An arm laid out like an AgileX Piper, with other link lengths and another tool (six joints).
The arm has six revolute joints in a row. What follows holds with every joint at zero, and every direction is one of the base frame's.
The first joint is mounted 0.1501 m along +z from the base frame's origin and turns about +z.
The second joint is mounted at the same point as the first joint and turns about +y.
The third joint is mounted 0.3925 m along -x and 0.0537 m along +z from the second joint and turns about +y.
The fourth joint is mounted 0.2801 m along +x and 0.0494 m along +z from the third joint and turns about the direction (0.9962, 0, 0.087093).
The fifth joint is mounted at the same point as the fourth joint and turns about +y.
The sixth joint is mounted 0.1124 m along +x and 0.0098 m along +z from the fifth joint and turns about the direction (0.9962, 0, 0.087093).
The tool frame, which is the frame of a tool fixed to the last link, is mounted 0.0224 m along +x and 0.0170 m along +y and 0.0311 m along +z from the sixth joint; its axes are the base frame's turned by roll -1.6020, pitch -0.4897 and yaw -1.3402 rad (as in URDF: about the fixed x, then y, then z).
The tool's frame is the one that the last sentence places.
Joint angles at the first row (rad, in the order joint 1, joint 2, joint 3, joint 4, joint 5, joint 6):
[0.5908, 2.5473, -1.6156, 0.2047, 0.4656, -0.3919]
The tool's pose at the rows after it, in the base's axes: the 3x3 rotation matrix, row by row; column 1 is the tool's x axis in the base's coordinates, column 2 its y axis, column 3 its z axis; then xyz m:
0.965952 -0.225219 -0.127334; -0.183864 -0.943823 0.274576; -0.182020 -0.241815 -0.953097; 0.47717 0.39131 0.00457
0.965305 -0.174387 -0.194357; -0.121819 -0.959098 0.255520; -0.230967 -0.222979 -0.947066; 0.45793 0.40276 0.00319
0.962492 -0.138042 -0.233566; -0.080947 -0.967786 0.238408; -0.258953 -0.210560 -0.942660; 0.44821 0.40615 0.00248
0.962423 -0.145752 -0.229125; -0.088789 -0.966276 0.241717; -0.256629 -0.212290 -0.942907; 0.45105 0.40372 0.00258
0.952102 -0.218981 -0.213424; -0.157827 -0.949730 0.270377; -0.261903 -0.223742 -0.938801; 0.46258 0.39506 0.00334
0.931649 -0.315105 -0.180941; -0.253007 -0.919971 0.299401; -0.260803 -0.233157 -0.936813; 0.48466 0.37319 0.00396
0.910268 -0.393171 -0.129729; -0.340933 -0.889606 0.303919; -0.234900 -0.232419 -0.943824; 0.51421 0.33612 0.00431
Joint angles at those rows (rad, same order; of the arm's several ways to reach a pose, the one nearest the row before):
[0.6245, 2.5473, -1.6158, 0.2366, 0.5162, -0.4156]
[0.6500, 2.5473, -1.6158, 0.2741, 0.5731, -0.4763]
[0.6592, 2.5473, -1.6158, 0.2898, 0.6095, -0.5176]
[0.6534, 2.5473, -1.6158, 0.2898, 0.6062, -0.5154]
[0.6317, 2.5473, -1.6158, 0.3034, 0.5941, -0.4730]
[0.5846, 2.5473, -1.6159, 0.3050, 0.5767, -0.4199]
[0.5139, 2.5464, -1.6158, 0.2667, 0.5539, -0.3723]

